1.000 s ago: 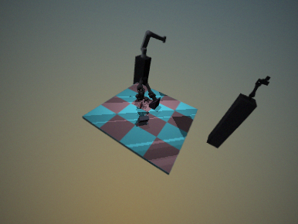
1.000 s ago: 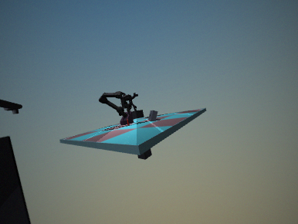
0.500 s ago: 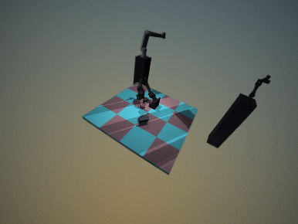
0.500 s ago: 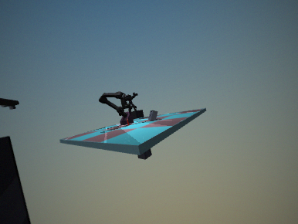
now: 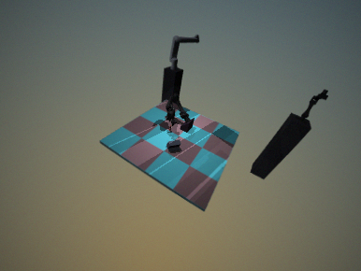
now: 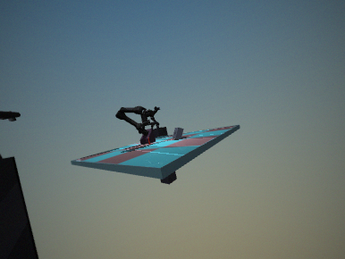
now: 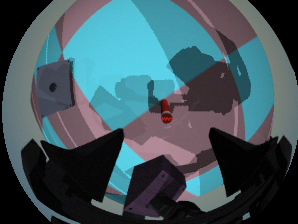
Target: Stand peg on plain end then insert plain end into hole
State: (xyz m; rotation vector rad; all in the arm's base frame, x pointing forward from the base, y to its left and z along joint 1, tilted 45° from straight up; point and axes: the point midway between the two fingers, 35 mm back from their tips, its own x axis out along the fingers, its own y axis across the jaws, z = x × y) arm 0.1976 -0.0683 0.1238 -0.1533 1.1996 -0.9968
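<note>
The red peg is 6 cm below my gripper tip. Round my gripper tip: sloped panel: 22 cm ahead, 20 cm to the left, 6 cm below.
</note>
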